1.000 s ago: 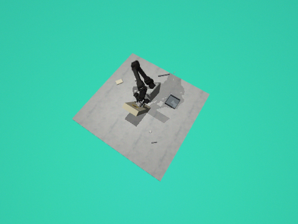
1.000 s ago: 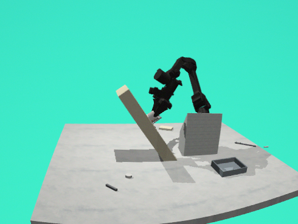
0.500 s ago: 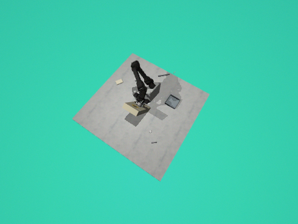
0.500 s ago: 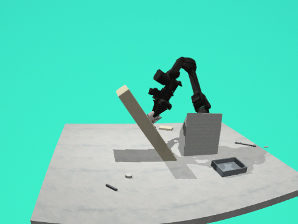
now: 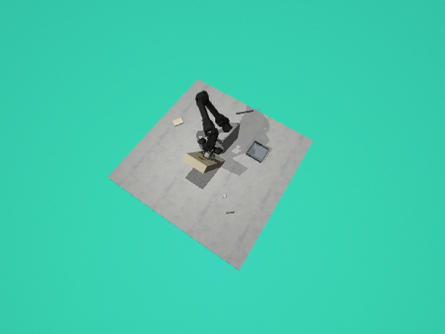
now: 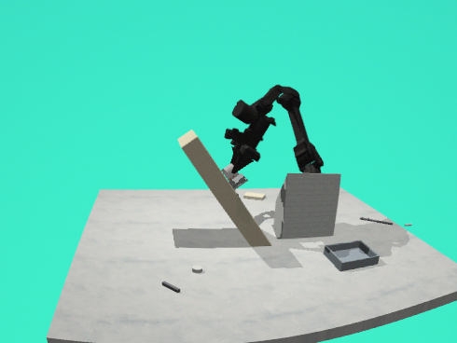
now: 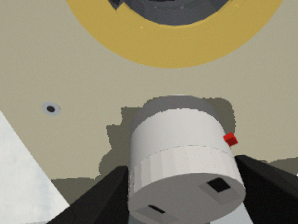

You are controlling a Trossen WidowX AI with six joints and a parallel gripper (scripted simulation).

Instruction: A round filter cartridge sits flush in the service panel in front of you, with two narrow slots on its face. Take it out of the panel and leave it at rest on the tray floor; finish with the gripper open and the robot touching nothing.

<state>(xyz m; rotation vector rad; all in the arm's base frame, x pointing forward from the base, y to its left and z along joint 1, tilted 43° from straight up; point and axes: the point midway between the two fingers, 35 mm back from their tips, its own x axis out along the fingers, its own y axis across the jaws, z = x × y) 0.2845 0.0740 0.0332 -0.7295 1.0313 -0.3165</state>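
The grey tray is 380 mm behind my gripper tip, 240 mm to the left of it and 230 mm below it. From my gripper tip the other things lie so: white filter cartridge: right at my gripper tip; then tan slab: 510 mm to the right, 230 mm below, 170 mm behind.
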